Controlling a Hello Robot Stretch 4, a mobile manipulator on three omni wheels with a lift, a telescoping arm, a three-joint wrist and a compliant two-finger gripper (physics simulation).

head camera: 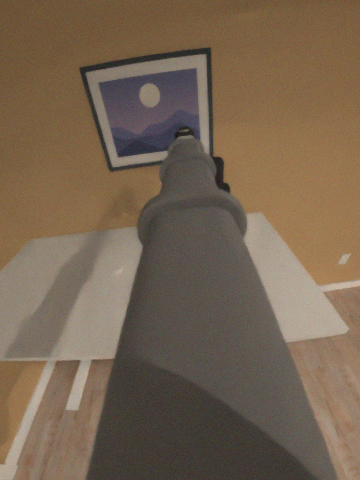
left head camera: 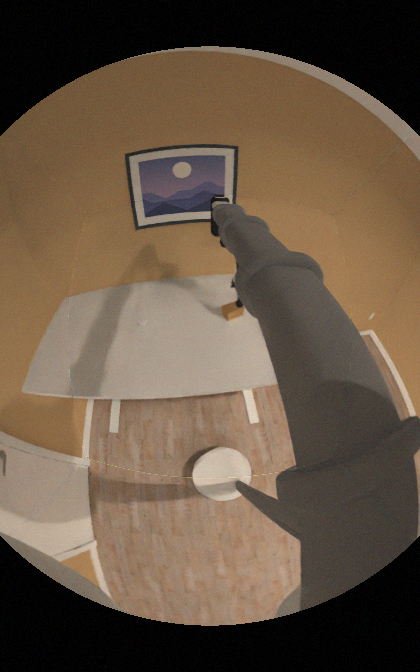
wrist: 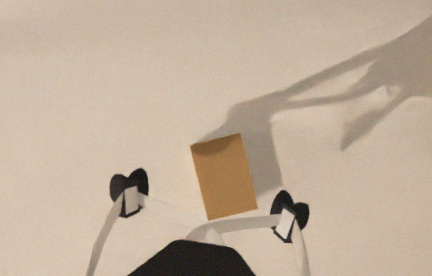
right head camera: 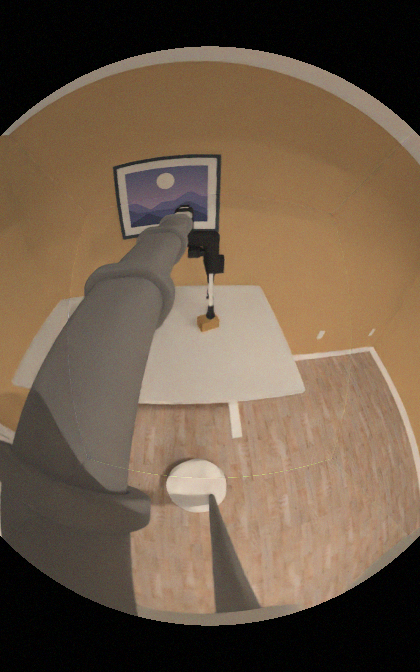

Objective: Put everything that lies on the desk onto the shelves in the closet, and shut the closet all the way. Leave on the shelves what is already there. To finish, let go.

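Observation:
An orange-brown box (left head camera: 232, 311) (right head camera: 208, 323) (wrist: 224, 177) lies on the white desk (head camera: 300, 300) (left head camera: 175, 360) (right head camera: 240, 360) (wrist: 75, 75), right of the desk's middle. My gripper (left head camera: 236, 294) (right head camera: 209, 305) (wrist: 209, 196) points down above the desk at the box. In the wrist view its two fingertips stand wide apart, one on each side of the box's lower end, and it holds nothing. The arm hides the box in the head camera view. A white panel with a handle (left head camera: 37, 487) shows at the lower left of the left head view; I cannot tell whether it belongs to the closet. No shelves show.
A round white seat (left head camera: 221, 467) (right head camera: 200, 472) stands on the floor in front of the desk. A framed picture (head camera: 150, 120) (left head camera: 182, 187) (right head camera: 167, 195) hangs on the wall behind it. The telescoping arm (head camera: 200, 300) (left head camera: 320, 340) (right head camera: 100, 345) reaches across the desk.

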